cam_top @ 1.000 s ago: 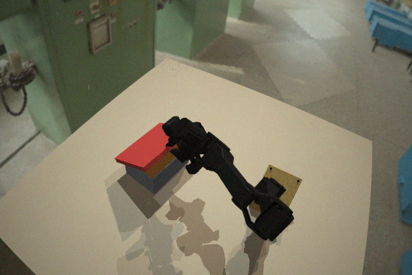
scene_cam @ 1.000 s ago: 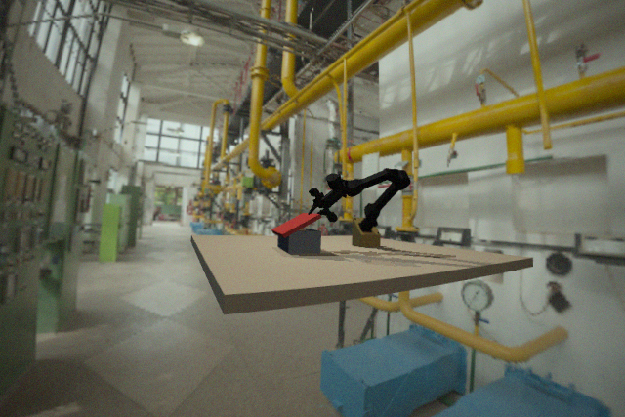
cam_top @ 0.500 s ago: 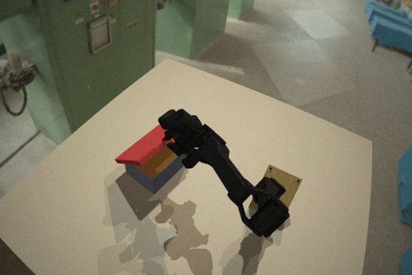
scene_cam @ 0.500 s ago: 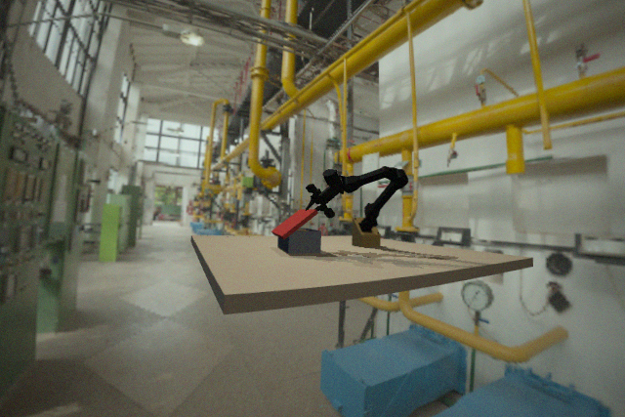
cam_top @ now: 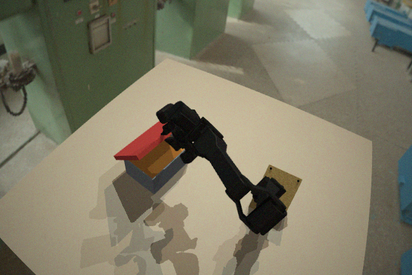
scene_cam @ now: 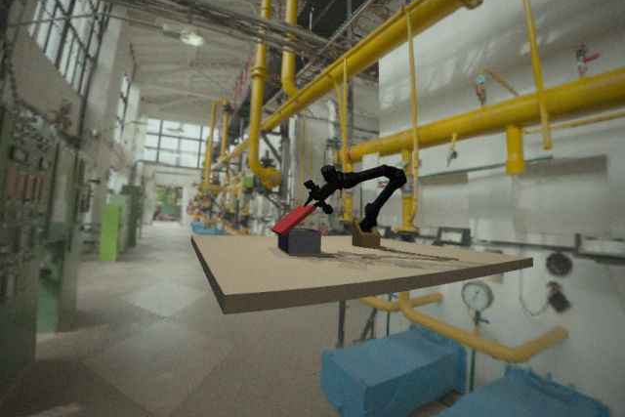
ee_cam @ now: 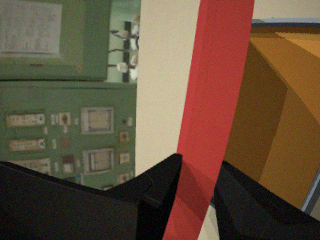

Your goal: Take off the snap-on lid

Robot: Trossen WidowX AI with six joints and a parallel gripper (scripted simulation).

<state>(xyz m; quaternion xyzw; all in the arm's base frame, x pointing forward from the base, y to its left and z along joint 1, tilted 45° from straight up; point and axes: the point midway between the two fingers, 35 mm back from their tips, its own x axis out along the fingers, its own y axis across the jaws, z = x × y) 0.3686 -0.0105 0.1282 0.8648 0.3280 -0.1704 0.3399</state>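
The lid lies 7 cm ahead of my gripper tip, 1 cm to the right of it and 5 cm below it. Also, from my gripper tip: storage box: 3 cm ahead, 14 cm below.
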